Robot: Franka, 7 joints.
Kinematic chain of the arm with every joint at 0, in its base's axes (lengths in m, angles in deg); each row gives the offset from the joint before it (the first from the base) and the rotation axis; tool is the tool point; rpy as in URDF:
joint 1: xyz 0 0 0.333 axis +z
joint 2: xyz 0 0 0 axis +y
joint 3: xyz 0 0 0.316 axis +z
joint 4: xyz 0.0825 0 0 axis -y
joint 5: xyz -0.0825 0 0.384 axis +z
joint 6: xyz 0 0 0 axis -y
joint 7: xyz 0.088 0 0 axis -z
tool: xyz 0 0 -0.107 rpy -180 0 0
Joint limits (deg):
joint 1: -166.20..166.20
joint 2: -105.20..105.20
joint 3: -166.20..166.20
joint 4: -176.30..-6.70
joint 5: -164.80..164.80
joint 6: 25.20..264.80
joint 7: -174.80..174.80
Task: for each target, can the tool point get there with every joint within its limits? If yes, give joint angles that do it. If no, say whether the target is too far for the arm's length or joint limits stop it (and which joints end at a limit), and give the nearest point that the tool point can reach.
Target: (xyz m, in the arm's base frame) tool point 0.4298 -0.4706 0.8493
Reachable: yes | joints -19.94 23.93 -40.86 -46.19 -28.78 120.27 -85.43
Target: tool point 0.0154 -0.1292 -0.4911
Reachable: no: joint limits stop it (at a limit: joint 2) | nearest point 0.0193 -0.1623 -0.3471 | short by 0.148 m
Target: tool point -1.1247 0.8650 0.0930
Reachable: no: too far | nearest point -0.6705 0.5157 0.1899 | short by 0.581 m
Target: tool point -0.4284 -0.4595 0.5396
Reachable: yes | joints 105.15 -9.62 118.71 -105.14 -120.87 140.59 13.24
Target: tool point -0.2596 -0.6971 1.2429
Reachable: no: too far | nearest point -0.1895 -0.5089 0.9972 | short by 0.317 m
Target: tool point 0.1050 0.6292 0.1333
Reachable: yes | joints 115.39 59.73 -32.43 -87.99 130.97 185.39 -118.80
